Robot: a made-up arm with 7 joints. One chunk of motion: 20 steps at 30 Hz.
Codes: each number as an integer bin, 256 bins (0 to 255) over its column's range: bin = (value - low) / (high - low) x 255, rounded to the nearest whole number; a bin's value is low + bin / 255 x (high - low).
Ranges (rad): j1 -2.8..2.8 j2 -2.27..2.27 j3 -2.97..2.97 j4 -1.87..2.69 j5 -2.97..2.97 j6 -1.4..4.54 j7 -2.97..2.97
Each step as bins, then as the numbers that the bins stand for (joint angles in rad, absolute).
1 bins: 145 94 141 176 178 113 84
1 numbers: 0.3843 -0.5964 0.3145 1.2773 1.1764 1.2322 -1.0133
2 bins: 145 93 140 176 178 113 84
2 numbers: 0.3843 -0.6142 0.2912 1.2773 1.1764 1.2322 -1.0133
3 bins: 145 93 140 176 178 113 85
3 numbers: 0.3843 -0.6142 0.2912 1.2773 1.1764 1.2322 -0.9900
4 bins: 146 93 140 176 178 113 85
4 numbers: 0.4063 -0.6142 0.2912 1.2773 1.1764 1.2322 -0.9900
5 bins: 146 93 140 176 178 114 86
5 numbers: 0.4063 -0.6142 0.2912 1.2773 1.1764 1.2555 -0.9667
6 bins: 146 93 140 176 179 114 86
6 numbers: 0.4063 -0.6142 0.2912 1.2773 1.1996 1.2555 -0.9667
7 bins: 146 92 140 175 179 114 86
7 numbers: 0.4063 -0.6320 0.2912 1.2594 1.1996 1.2555 -0.9667
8 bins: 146 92 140 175 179 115 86
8 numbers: 0.4063 -0.6320 0.2912 1.2594 1.1996 1.2788 -0.9667
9 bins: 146 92 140 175 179 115 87
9 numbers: 0.4063 -0.6320 0.2912 1.2594 1.1996 1.2788 -0.9434
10 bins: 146 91 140 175 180 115 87
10 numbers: 0.4063 -0.6498 0.2912 1.2594 1.2229 1.2788 -0.9434
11 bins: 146 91 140 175 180 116 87
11 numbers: 0.4063 -0.6498 0.2912 1.2594 1.2229 1.3021 -0.9434
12 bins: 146 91 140 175 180 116 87
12 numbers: 0.4063 -0.6498 0.2912 1.2594 1.2229 1.3021 -0.9434
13 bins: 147 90 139 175 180 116 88
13 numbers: 0.4282 -0.6676 0.2679 1.2594 1.2229 1.3021 -0.9201
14 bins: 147 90 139 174 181 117 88
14 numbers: 0.4282 -0.6676 0.2679 1.2415 1.2462 1.3254 -0.9201
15 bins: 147 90 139 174 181 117 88
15 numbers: 0.4282 -0.6676 0.2679 1.2415 1.2462 1.3254 -0.9201
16 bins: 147 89 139 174 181 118 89
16 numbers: 0.4282 -0.6855 0.2679 1.2415 1.2462 1.3487 -0.8968
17 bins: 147 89 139 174 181 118 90
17 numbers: 0.4282 -0.6855 0.2679 1.2415 1.2462 1.3487 -0.8735
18 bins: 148 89 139 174 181 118 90
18 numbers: 0.4502 -0.6855 0.2679 1.2415 1.2462 1.3487 -0.8735
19 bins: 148 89 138 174 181 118 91
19 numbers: 0.4502 -0.6855 0.2446 1.2415 1.2462 1.3487 -0.8502
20 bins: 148 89 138 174 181 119 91
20 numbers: 0.4502 -0.6855 0.2446 1.2415 1.2462 1.3720 -0.8502
